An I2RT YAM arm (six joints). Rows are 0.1 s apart.
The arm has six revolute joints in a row. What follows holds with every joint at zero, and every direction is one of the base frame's.
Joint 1 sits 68 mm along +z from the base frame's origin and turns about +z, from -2.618 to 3.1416 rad.
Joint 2 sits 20 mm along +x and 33.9 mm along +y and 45.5 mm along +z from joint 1 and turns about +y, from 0 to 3.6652 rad.
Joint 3 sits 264 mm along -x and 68.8 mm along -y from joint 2 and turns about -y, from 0 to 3.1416 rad.
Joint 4 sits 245 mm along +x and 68.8 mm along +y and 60 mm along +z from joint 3 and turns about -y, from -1.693 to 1.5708 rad.
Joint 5 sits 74 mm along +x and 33.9 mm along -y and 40.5 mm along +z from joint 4 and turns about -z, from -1.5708 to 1.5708 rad.
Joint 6 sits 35.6 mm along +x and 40.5 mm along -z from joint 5 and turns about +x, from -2.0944 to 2.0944 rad.
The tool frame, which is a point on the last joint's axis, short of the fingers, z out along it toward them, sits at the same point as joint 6; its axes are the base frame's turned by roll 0, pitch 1.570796 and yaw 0 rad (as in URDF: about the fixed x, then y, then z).
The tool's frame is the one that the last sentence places.
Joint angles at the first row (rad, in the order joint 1, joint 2, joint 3, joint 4, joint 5, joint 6):
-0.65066 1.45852 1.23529 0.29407 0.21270 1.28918
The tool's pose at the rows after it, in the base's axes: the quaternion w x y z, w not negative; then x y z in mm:
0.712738, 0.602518, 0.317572, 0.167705, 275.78, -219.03, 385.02
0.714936, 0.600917, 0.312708, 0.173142, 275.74, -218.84, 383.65
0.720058, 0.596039, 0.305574, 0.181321, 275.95, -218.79, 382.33
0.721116, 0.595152, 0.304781, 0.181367, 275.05, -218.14, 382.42
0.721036, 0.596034, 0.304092, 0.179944, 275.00, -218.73, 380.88
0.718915, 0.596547, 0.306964, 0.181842, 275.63, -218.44, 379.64
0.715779, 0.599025, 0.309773, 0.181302, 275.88, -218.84, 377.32
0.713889, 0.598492, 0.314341, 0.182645, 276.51, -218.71, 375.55
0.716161, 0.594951, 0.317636, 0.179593, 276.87, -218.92, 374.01
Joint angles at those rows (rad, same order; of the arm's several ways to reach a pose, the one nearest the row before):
-0.65080 1.46185 1.22586 0.30981 0.20329 1.30189
-0.65055 1.46159 1.21581 0.32982 0.20212 1.31167
-0.65040 1.46302 1.20283 0.36517 0.19891 1.32293
-0.65041 1.45896 1.19823 0.36889 0.19956 1.32239
-0.65162 1.46034 1.19388 0.37337 0.20171 1.32210
-0.65040 1.46127 1.19190 0.37130 0.19642 1.32334
-0.65117 1.46266 1.18809 0.36684 0.19349 1.32382
-0.65059 1.46406 1.18430 0.36737 0.18541 1.32146
-0.65066 1.46609 1.17812 0.37992 0.18329 1.30931

